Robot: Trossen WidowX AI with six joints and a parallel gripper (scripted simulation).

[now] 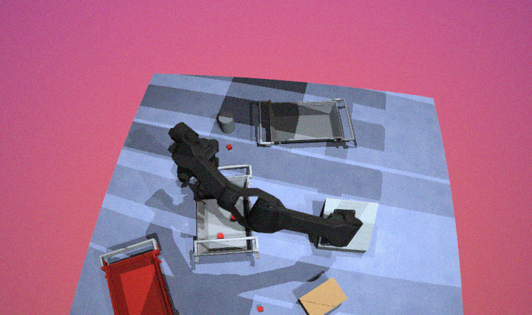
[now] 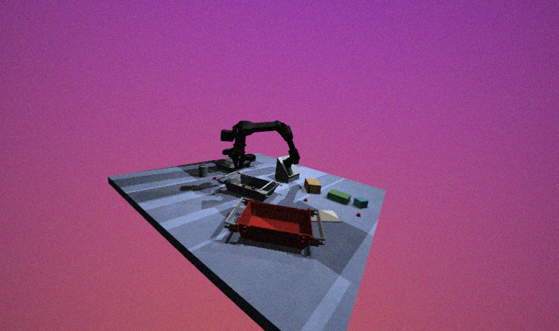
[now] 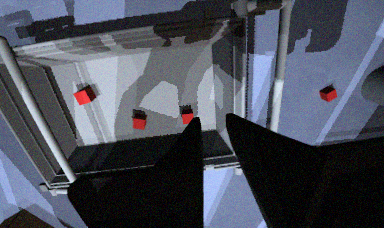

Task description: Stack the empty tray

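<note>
Right now the grey tray is 280 mm behind my gripper tip, 320 mm to the right of it and 80 mm below it. The rest, counted from my gripper tip: green box 360 mm behind, 500 mm to the left, 110 mm below; then tan box 370 mm behind, 320 mm to the left, 100 mm below; then flat tan sheet 100 mm behind, 500 mm to the left, 120 mm below.
</note>
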